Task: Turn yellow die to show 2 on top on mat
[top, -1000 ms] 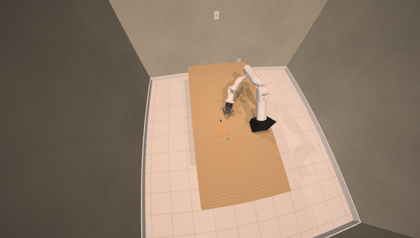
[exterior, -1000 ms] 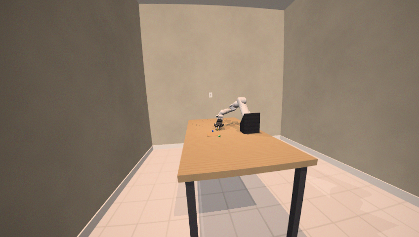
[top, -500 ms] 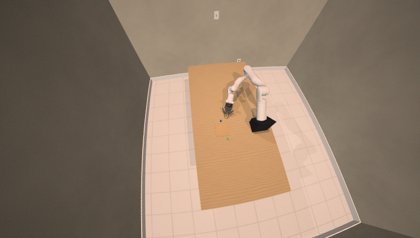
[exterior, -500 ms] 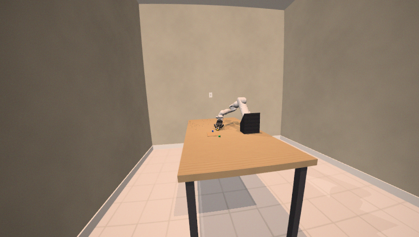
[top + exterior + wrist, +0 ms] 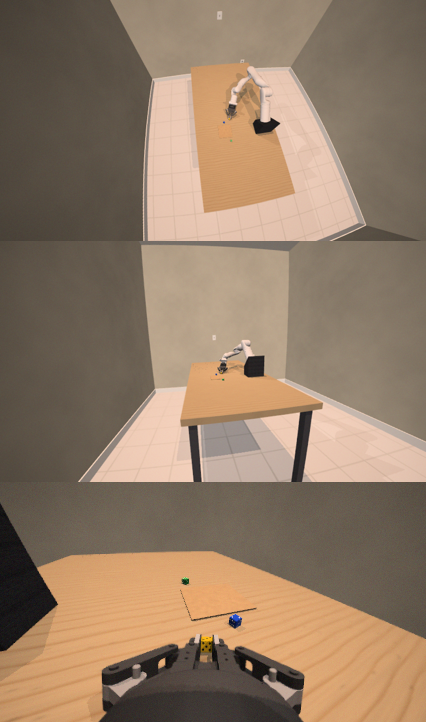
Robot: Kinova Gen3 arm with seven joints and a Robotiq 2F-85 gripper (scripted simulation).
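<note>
My hand is 10 mm to the right of the yellow die and 10 mm above it. Also, from my hand: green die (40 mm ahead, 260 mm to the left, 10 mm below); blue die (70 mm ahead, 40 mm to the left, 10 mm below); tan mat (80 mm ahead, 140 mm to the left, 20 mm below).
</note>
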